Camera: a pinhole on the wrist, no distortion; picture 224 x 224 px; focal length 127.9 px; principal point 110.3 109.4 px. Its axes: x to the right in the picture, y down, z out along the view. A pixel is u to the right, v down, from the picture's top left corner.
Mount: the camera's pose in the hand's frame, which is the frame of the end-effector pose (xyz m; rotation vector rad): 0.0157 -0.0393 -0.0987 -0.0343 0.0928 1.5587
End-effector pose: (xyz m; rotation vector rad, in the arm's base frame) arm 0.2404 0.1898 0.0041 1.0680 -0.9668 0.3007
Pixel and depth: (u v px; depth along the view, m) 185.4 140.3 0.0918
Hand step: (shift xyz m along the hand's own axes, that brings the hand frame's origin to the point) -0.0025 0.0221 -0.0108
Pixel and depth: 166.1 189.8 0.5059
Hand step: -0.2809 0.2255 0.3990
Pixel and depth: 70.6 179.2 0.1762
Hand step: -0.0743 -0.0784 0.0848
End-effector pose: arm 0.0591 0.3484 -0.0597 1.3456 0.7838 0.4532
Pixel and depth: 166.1 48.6 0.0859
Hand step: 0.0601 0.0045 -0.0177
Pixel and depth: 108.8 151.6 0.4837
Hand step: -0.1256 -0.0039 0.3894
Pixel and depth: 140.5 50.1 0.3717
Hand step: 0.2027 0.0760 0.2581
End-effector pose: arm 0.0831 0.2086 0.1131 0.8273 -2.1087 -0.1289
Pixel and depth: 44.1 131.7 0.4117
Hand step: -0.0425 -0.2176 0.3313
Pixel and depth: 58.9 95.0 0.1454
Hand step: 0.0370 -0.0860 0.0503
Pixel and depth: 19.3 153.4 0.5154
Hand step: -0.1455 -0.3610 0.4509
